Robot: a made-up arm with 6 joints.
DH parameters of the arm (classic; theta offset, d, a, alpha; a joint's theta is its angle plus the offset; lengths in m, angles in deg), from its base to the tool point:
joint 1: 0 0.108 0 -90
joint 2: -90 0 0.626 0
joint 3: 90 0.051 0 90
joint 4: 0 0.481 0 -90
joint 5: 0 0 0 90
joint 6: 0 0.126 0 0
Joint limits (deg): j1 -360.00..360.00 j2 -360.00..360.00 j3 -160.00..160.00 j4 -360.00..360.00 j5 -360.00..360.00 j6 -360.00..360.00
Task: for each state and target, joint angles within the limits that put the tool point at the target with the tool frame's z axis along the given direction. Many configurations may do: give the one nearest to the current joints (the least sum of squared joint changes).
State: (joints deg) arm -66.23 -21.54 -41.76 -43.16 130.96 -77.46
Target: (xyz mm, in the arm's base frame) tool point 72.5 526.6 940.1 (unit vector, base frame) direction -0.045 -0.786 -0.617
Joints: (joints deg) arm -92.48 -32.24 -5.50 -2.55 165.82 -77.46
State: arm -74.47 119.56 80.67 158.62 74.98 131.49
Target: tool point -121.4 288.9 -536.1 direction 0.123 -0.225 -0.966
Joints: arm -58.17 167.94 112.83 180.90 115.61 131.49
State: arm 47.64 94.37 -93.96 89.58 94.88 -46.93
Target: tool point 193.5 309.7 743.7 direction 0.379 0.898 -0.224
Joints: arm 41.41 61.63 -102.00 38.89 137.68 -46.93
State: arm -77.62 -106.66 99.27 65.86 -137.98 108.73
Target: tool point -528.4 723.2 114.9 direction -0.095 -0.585 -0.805
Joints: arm -53.98 -109.76 61.46 52.46 -147.93 108.73
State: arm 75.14 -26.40 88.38 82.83 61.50 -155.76
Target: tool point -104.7 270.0 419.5 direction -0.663 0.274 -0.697
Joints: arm 82.68 -19.70 132.97 50.73 63.42 -155.76
